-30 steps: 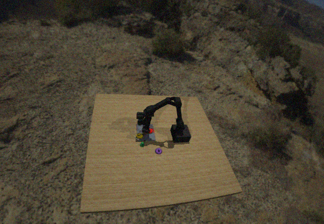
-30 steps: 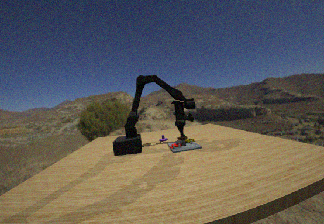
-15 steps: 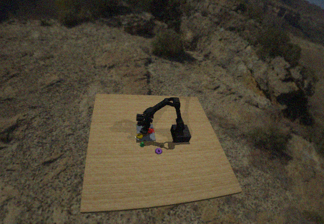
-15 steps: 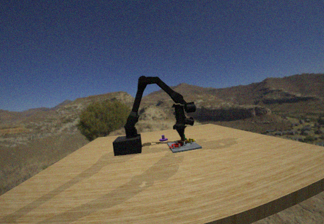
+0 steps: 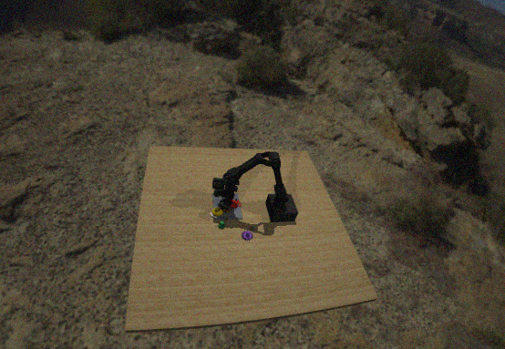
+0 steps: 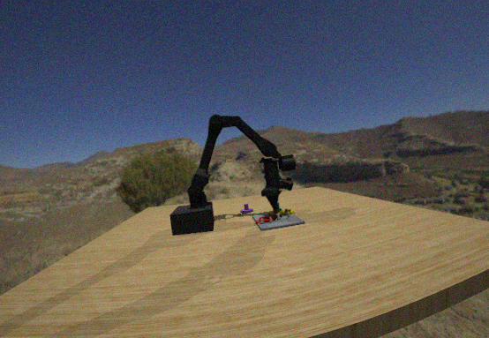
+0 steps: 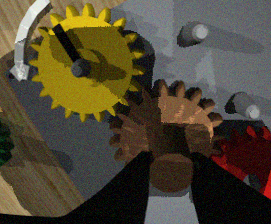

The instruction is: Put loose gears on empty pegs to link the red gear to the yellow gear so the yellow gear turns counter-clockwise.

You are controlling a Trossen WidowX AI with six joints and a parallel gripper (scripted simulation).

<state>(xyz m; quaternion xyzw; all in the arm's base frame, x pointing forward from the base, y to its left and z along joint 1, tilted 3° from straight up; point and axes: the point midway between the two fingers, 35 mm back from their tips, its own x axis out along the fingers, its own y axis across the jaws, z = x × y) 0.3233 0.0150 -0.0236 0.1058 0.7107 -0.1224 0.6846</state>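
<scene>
The brown gear is 1 cm below my gripper tip. From my gripper tip the other things lie so: red gear (4 cm to the right, 4 cm behind, 3 cm below); yellow gear (5 cm ahead, 3 cm to the left, 3 cm below); white arrow (8 cm ahead, 6 cm to the left, 3 cm below).
</scene>
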